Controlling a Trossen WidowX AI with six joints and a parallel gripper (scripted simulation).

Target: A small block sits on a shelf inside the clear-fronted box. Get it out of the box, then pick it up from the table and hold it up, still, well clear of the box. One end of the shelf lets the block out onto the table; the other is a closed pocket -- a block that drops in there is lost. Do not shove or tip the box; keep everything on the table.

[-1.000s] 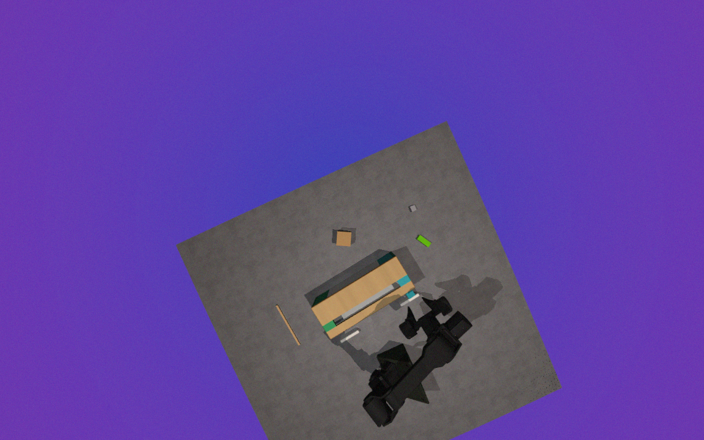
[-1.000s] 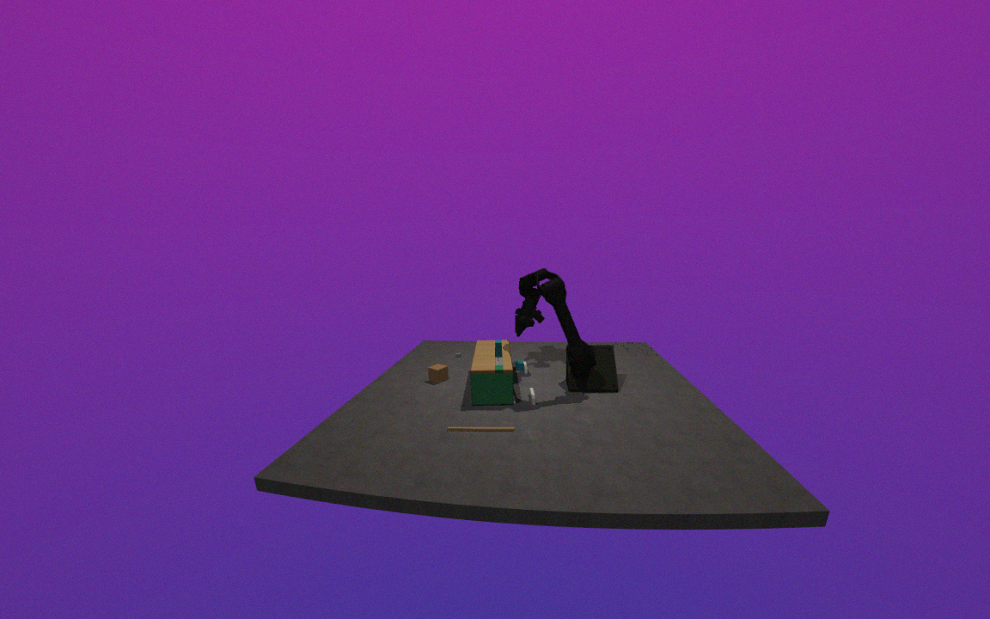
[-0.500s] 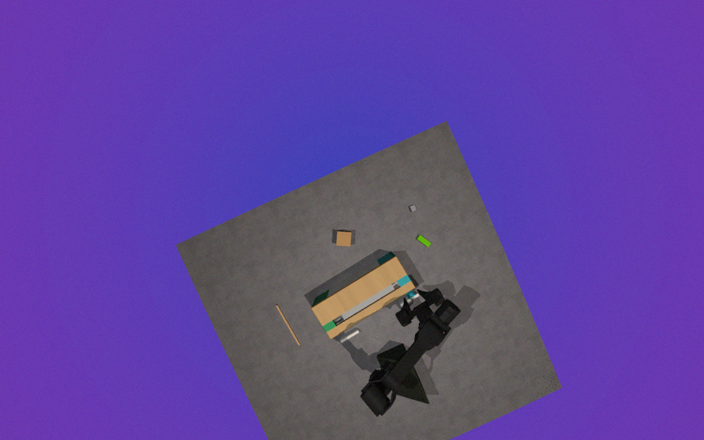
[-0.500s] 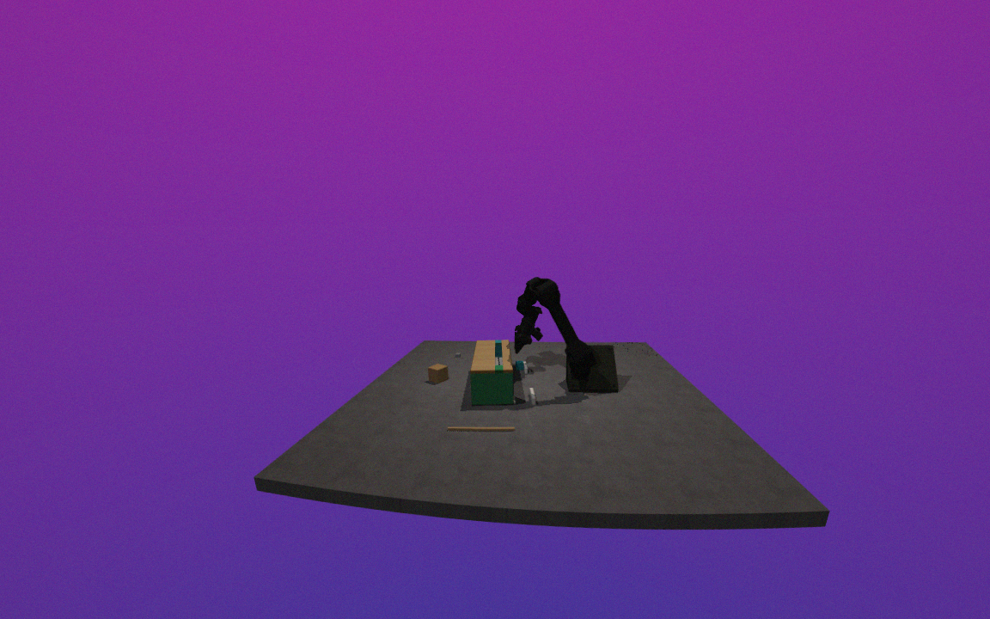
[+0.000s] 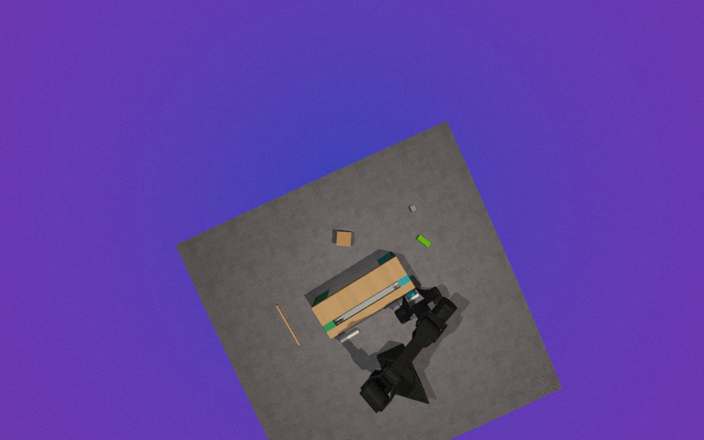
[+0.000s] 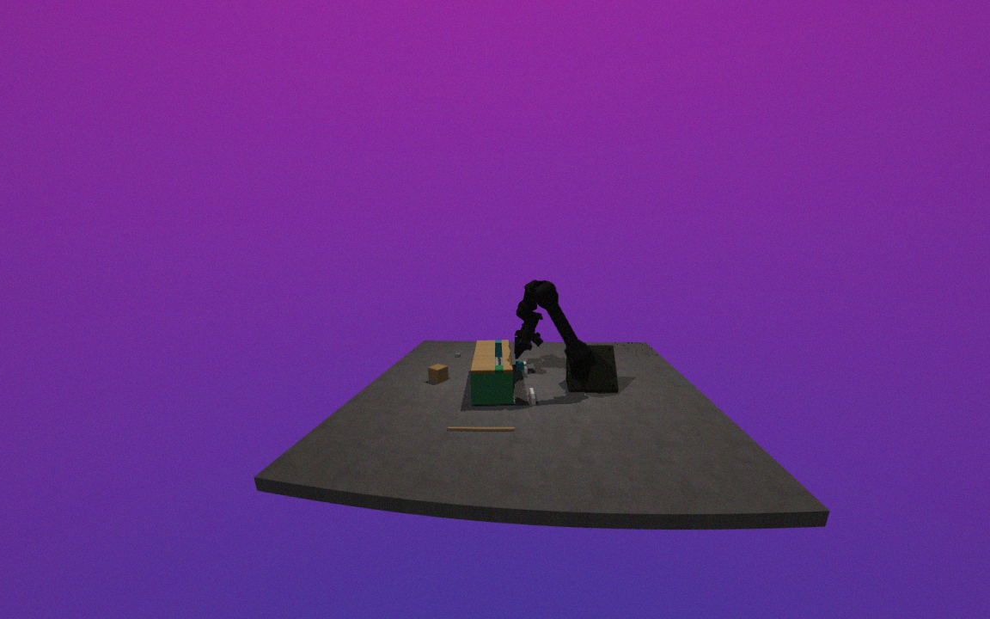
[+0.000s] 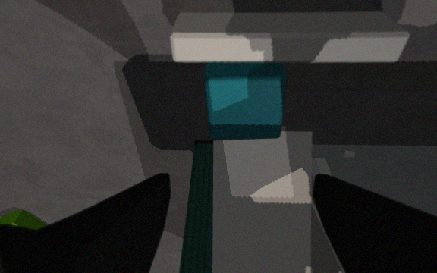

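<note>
My gripper tip is now 2 cm past the teal block and 4 cm above it. Also, from my gripper tip: tan cube (30 cm ahead, 18 cm to the left, 3 cm below); then box (3 cm ahead, 18 cm to the left); then thin wooden stick (3 cm ahead, 54 cm to the left, 5 cm below).
</note>
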